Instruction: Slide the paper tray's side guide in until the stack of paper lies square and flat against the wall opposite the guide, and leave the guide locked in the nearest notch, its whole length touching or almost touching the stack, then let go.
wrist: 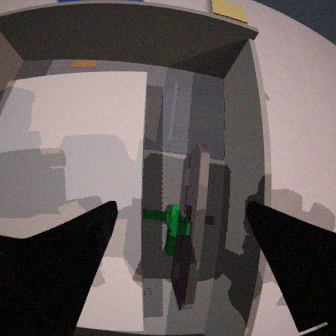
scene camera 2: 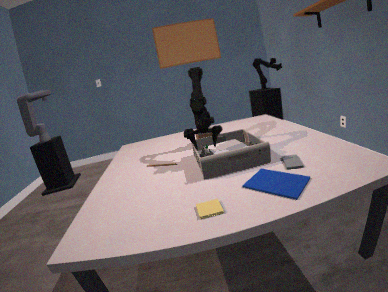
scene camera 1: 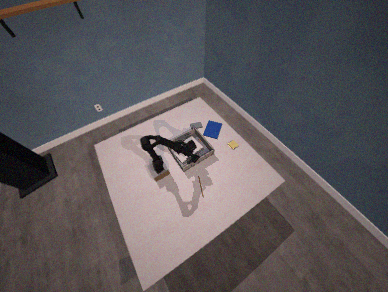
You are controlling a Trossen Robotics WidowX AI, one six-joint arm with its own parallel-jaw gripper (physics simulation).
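Where they show: gripper, between the fingertips: (wrist: 182, 208) (scene camera 2: 206, 148) (scene camera 1: 194, 155); arm's base, origin of its link: (scene camera 1: 159, 168).
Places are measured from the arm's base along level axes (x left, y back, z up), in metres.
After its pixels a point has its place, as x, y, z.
The grey paper tray (scene camera 1: 201, 163) @(-0.153, -0.327, -0.067) (scene camera 2: 235, 161) @(-0.034, -0.499, -0.034) (wrist: 120, 32) @(-0.035, -0.481, -0.022) stands on the table. The white paper stack (scene camera 2: 232, 145) @(0.054, -0.287, -0.042) (wrist: 107, 110) @(-0.030, -0.392, -0.042) lies in it, its right edge straight in the wrist view; its far left edge is partly out of that view. The side guide (wrist: 200, 185) @(-0.102, -0.319, -0.004) is an upright grey plate with a green latch (wrist: 173, 225) @(-0.085, -0.296, -0.002), right of the stack. A gap shows between plate and stack, and a green arm spans it. My gripper (scene camera 1: 193, 153) @(-0.093, -0.305, -0.012) (scene camera 2: 204, 144) @(-0.093, -0.305, -0.012) (wrist: 182, 208) @(-0.093, -0.305, -0.012) is open and empty above the guide, one finger over the stack, the other over the tray's right wall.
A blue book (scene camera 1: 213, 129) @(0.034, -0.683, -0.075) (scene camera 2: 277, 183) @(0.034, -0.697, -0.075), a yellow notepad (scene camera 1: 233, 144) @(-0.229, -0.692, -0.073) (scene camera 2: 210, 209) @(-0.226, -0.703, -0.073) (wrist: 229, 10) @(-0.226, -0.679, -0.073) and a small grey item (scene camera 1: 196, 125) @(0.192, -0.587, -0.073) (scene camera 2: 292, 161) @(0.192, -0.595, -0.073) lie beyond the tray. A thin brown stick (scene camera 1: 201, 186) @(-0.331, -0.175, -0.076) (scene camera 2: 162, 164) @(-0.312, -0.186, -0.076) lies beside it. An orange patch (wrist: 84, 64) @(0.017, -0.476, -0.063) shows inside the tray.
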